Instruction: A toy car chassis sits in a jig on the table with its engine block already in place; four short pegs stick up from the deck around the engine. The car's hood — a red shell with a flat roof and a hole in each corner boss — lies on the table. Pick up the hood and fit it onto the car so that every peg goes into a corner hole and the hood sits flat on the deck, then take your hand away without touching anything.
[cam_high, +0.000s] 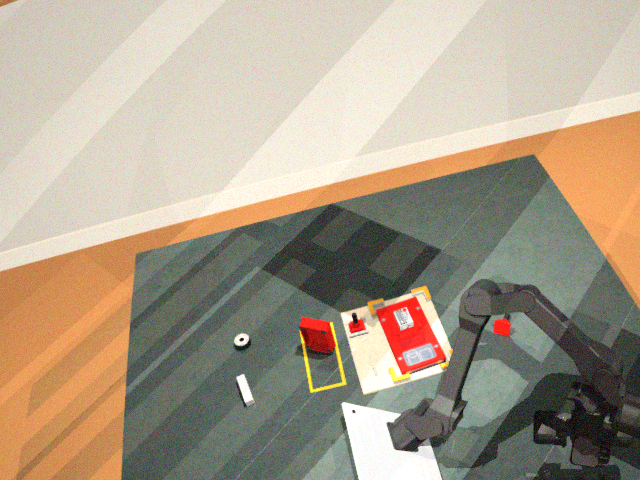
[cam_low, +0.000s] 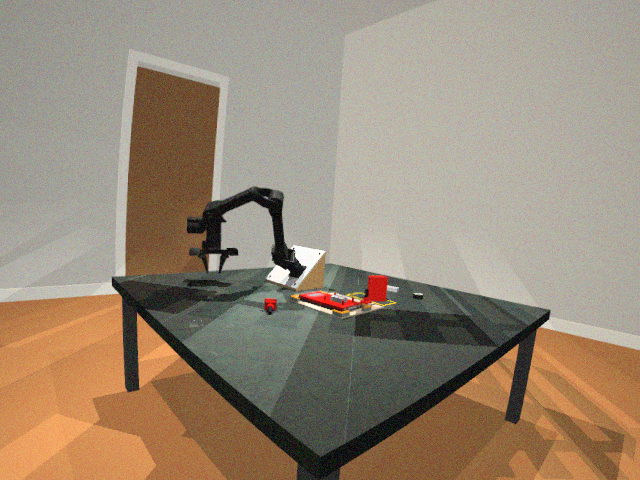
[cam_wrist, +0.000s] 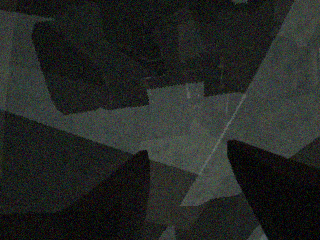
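Now: gripper tip 470 mm short of the red hood, 440 mm to the right of it and 10 mm above it. Also, from my gripper tip: engine block 460 mm ahead, 240 mm to the left, 30 mm below; then cream jig plate 430 mm ahead, 250 mm to the left, 50 mm below; then white bar 390 mm ahead, 640 mm to the left, 50 mm below.
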